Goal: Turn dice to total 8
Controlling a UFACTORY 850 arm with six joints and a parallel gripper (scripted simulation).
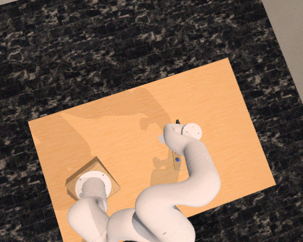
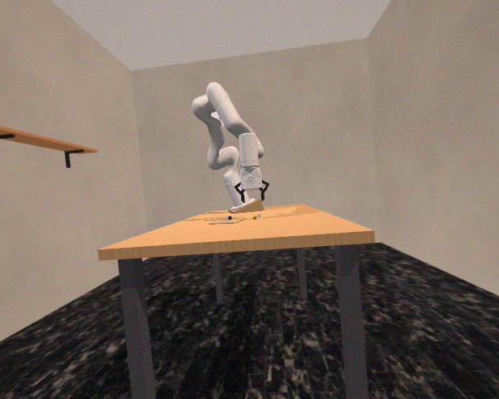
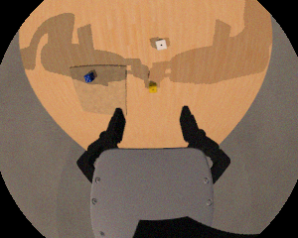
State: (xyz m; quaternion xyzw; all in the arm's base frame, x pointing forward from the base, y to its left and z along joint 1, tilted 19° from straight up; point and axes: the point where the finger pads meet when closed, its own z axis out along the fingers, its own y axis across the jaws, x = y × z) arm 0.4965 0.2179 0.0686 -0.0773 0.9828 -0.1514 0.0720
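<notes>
The yellow die is 90 mm below my hand. From my hand the other things lie so: white die: 90 mm behind, 10 mm to the left, 90 mm below; then tan mat: 20 mm ahead, 130 mm to the right, 90 mm below; then blue die: 20 mm behind, 130 mm to the right, 80 mm below.
</notes>
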